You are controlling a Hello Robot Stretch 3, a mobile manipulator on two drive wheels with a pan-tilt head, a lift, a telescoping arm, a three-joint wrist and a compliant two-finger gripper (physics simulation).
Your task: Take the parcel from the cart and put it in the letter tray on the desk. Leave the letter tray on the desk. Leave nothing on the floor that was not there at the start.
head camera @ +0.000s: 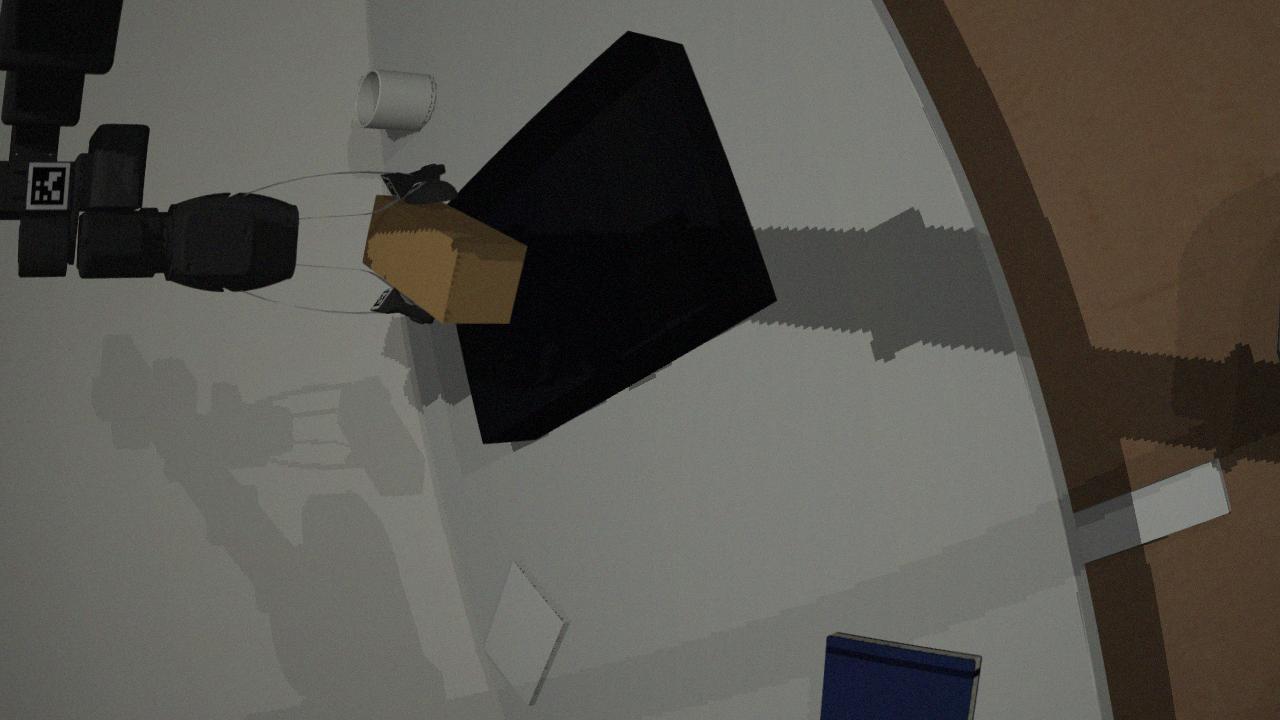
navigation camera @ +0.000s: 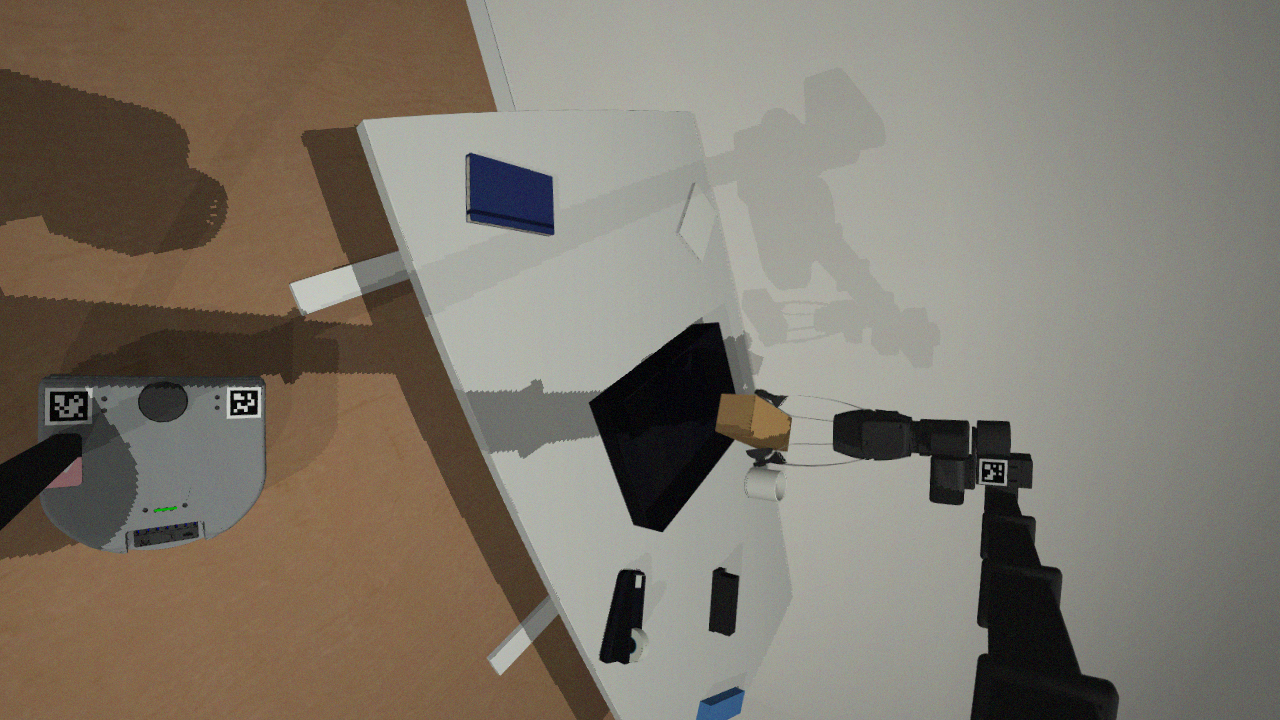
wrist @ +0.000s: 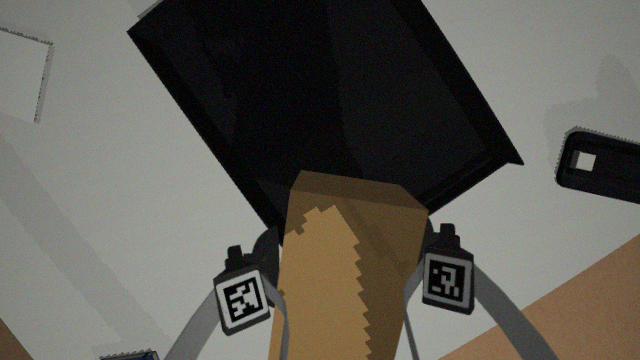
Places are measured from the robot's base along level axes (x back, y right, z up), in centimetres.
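Pixels of known places: gripper, between the fingertips: [wrist: 340, 242]; robot's base, origin of its link: [navigation camera: 164, 399].
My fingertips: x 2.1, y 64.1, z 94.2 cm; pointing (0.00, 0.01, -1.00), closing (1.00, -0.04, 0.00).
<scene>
Ahead of a thing's pixels: the offset from my fingertips to its middle. "pt": to the spot under its first point. Level surfaces: height alone.
The tan parcel @[dx -0.9, dy -2.7, dz +2.7 cm] [head camera: 483, 284] [navigation camera: 742, 417] [wrist: 325, 300] is held between the two fingers of my gripper [head camera: 411, 244] [navigation camera: 768, 428] [wrist: 340, 242], which is shut on its sides. The black letter tray @[dx +0.3, dy +9.8, dz -18.9 cm] [head camera: 554, 385] [navigation camera: 657, 501] [wrist: 205, 115] lies on the white desk @[dz -22.1 cm] [head camera: 805, 447] [navigation camera: 501, 313] [wrist: 125, 175]. The parcel's far end overlaps part of the tray in all three views. Its height above the tray, and whether they touch, I cannot tell. The parcel and fingers hide part of the tray. The cart does not show.
A white mug @[dx +21.5, dy +50.4, dz -17.4 cm] [head camera: 407, 100] [navigation camera: 763, 484] stands close beside the gripper. A blue notebook @[dx -32.4, dy -27.3, dz -21.5 cm] [head camera: 899, 680] [navigation camera: 510, 195], a white square @[pt dx -40.8, dy +20.8, dz -21.2 cm] [head camera: 523, 631] [navigation camera: 699, 222], a tape dispenser @[dx +35.4, dy -3.7, dz -18.7 cm] [navigation camera: 622, 617] [wrist: 610, 172], a dark block @[dx +46.0, dy +30.6, dz -19.4 cm] [navigation camera: 724, 601] and a blue box @[dx +77.3, dy +33.4, dz -20.6 cm] [navigation camera: 720, 704] are on the desk. My base [navigation camera: 192, 465] stands on the floor.
</scene>
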